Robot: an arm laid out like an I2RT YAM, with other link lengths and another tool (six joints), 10 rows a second.
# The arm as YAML. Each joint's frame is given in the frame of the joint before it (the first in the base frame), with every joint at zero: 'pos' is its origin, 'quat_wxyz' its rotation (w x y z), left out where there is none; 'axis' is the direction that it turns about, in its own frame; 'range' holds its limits. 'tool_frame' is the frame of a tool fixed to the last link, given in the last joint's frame.
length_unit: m
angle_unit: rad
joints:
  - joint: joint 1
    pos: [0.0, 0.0, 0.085]
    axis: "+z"
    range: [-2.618, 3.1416]
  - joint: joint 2
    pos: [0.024, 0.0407, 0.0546]
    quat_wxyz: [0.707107, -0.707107, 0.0, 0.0]
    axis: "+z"
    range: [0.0, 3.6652]
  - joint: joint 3
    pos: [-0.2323, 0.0, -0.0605]
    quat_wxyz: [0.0, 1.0, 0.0, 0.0]
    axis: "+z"
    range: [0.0, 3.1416]
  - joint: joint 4
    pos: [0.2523, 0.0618, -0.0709]
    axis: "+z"
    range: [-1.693, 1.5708]
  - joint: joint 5
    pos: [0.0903, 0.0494, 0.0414]
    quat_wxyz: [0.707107, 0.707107, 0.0, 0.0]
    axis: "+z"
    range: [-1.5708, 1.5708]
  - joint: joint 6
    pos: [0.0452, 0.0, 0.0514]
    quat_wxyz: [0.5, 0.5, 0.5, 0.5]
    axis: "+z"
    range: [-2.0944, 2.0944]
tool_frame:
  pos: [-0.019, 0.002, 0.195]
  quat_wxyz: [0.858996, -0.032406, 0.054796, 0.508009]
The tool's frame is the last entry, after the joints.
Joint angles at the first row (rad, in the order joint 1, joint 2, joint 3, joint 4, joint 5, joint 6):
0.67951 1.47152 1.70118 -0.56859 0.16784 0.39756
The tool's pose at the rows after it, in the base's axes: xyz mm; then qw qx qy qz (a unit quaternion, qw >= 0):
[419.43 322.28 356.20 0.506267 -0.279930 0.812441 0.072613]
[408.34 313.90 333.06 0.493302 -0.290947 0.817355 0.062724]
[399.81 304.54 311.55 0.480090 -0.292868 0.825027 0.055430]
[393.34 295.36 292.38 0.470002 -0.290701 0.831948 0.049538]
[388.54 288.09 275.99 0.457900 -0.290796 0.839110 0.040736]
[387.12 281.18 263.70 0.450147 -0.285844 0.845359 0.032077]
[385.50 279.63 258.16 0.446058 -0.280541 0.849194 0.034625]
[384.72 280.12 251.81 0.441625 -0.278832 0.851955 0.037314]
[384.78 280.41 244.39 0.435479 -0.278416 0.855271 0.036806]
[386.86 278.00 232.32 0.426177 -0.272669 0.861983 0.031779]
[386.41 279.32 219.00 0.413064 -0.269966 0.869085 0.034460]
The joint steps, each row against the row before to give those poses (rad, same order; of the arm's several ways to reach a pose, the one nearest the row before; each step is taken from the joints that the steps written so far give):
-0.00227 -0.07571 -0.12375 0.00980 -0.00277 -0.00844
0.00072 -0.06006 -0.10022 0.00616 0.00016 -0.01702
-0.00083 -0.04965 -0.08480 0.00172 0.00633 0.00066
-0.00218 -0.04469 -0.07965 0.00933 0.00835 0.00575
0.00045 -0.02293 -0.04547 -0.00883 0.01204 0.00192
-0.00045 -0.01405 -0.03503 -0.00079 0.01781 0.00682
0.00051 -0.00754 -0.01825 0.00197 0.00149 0.01589
0.00027 0.00001 -0.01549 0.00654 -0.00335 0.00978
0.00045 0.00718 -0.00918 0.00225 -0.00003 0.00593
-0.00093 0.01356 -0.01384 0.00369 0.01114 0.01320
0.00016 0.01770 -0.01036 -0.00004 -0.00566 0.01882

